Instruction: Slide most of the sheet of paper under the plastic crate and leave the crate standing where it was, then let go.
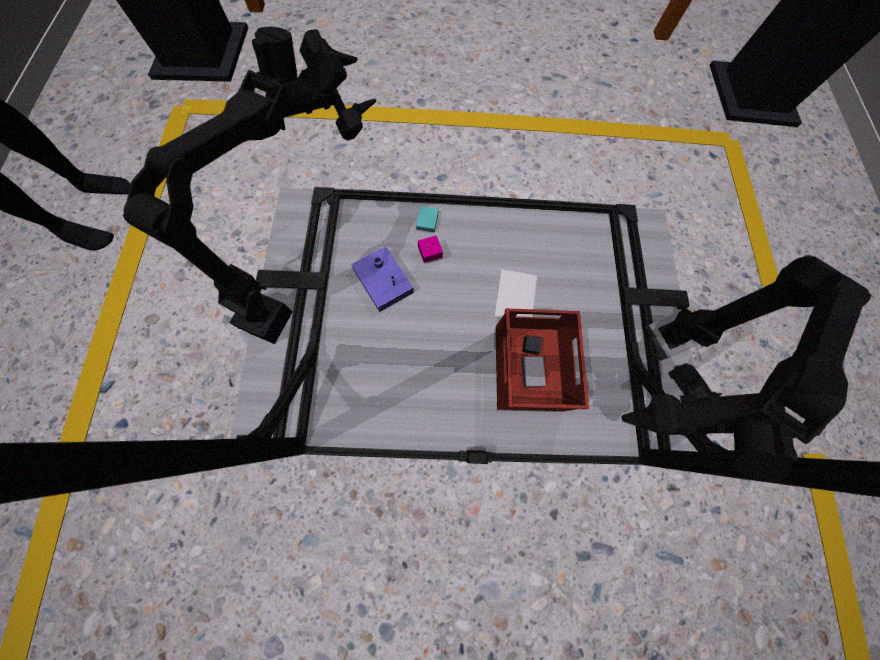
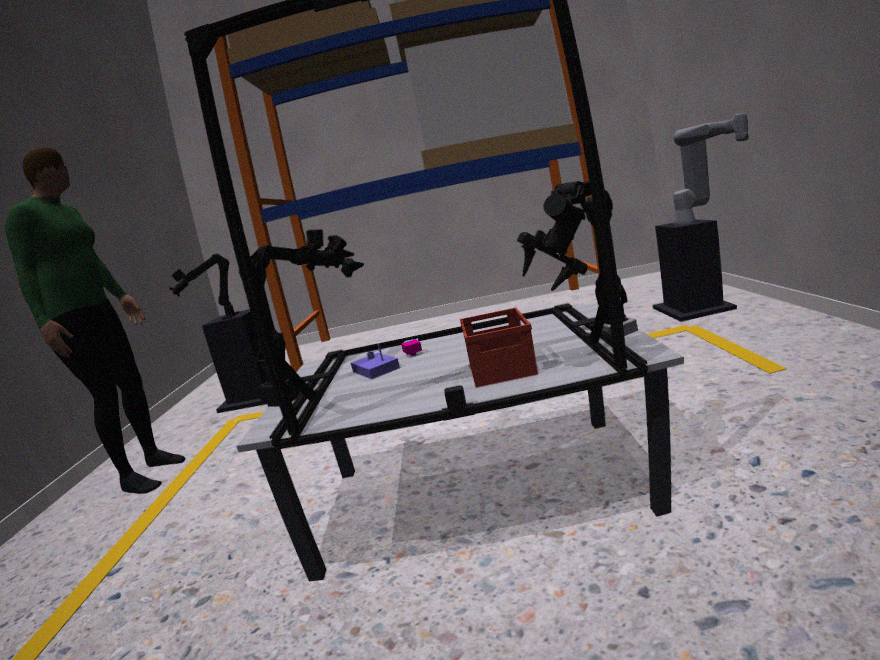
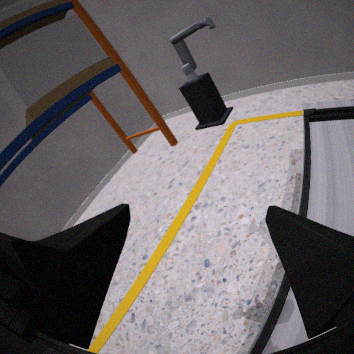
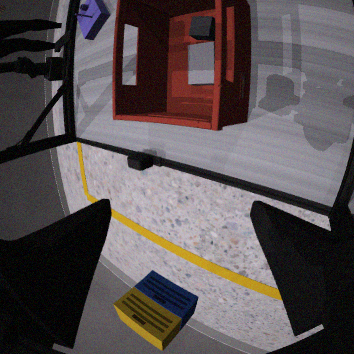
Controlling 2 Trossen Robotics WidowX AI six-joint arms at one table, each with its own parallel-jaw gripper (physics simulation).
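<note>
The white sheet of paper [image 1: 516,291] lies flat at the far side of the red plastic crate [image 1: 503,369] [image 2: 503,358] [image 4: 235,100], its near end meeting the crate's far wall; whether any lies underneath is hidden. The crate stands upright on the table, holding a dark block [image 1: 531,344] [image 4: 202,28] and a light grey block [image 1: 534,371] [image 4: 201,63]. My left gripper [image 1: 364,80] [image 2: 358,260] [image 3: 200,213] is open and empty, raised beyond the table's far edge. My right gripper [image 1: 625,418] [image 2: 538,282] [image 4: 183,208] is open and empty, raised right of the crate.
A purple block with pegs [image 1: 382,280] [image 2: 374,365] [image 4: 91,20] lies left on the table. A magenta block [image 1: 430,248] [image 2: 411,347] and a teal block [image 1: 427,218] lie farther back. A black frame [image 1: 469,199] borders the table, with uprights at both sides.
</note>
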